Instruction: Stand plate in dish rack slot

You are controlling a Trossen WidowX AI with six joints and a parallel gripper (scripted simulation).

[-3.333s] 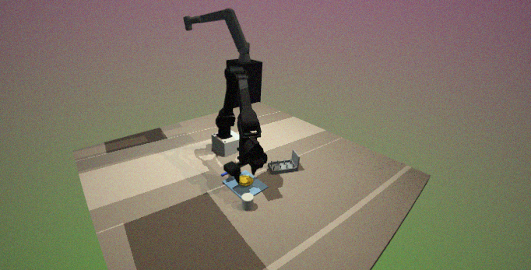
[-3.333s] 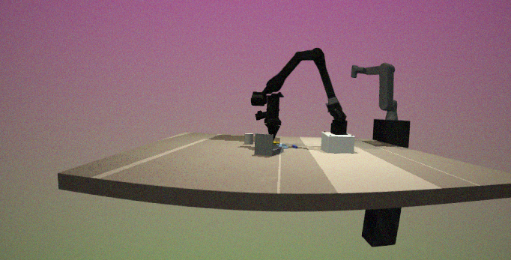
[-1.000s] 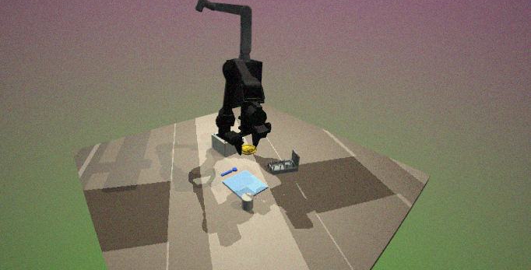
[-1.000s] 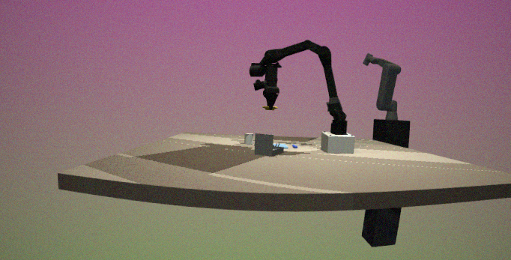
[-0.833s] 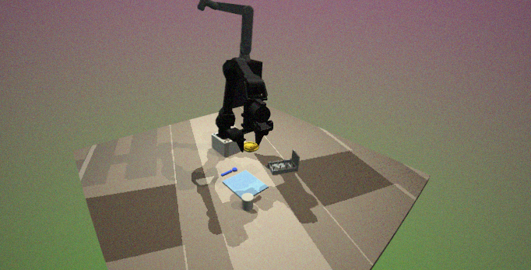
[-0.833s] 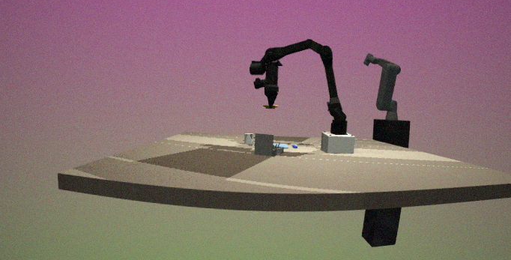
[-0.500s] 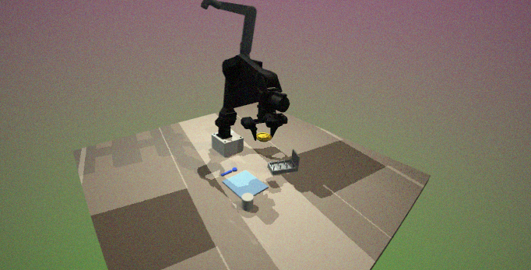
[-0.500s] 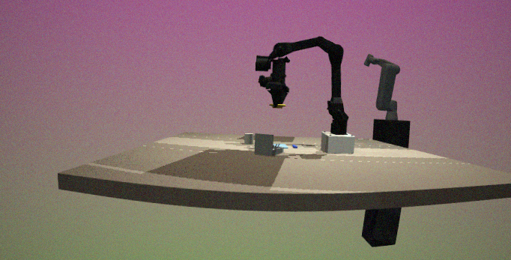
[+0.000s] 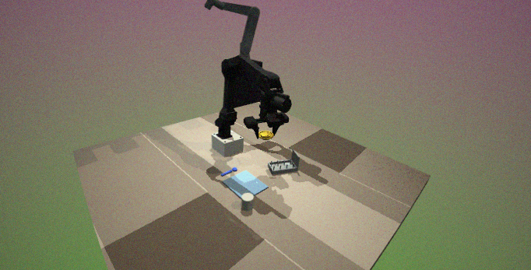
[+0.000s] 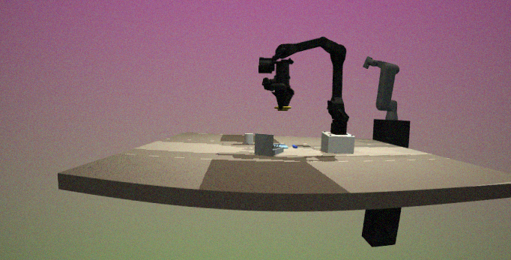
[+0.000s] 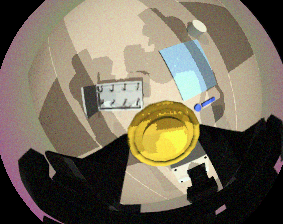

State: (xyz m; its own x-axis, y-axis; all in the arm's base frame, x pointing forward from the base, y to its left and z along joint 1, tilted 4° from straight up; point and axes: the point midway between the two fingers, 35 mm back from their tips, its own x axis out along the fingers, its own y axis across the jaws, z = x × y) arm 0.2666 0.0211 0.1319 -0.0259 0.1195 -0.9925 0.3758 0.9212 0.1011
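My gripper tip is 150 mm above the dish rack, 70 mm to the right of it and 50 mm short of it. Round my gripper tip: blue utensil 170 mm below, 130 mm to the right, 80 mm behind; then blue mat 170 mm below, 140 mm to the right, 30 mm ahead; then yellow plate 10 mm above.
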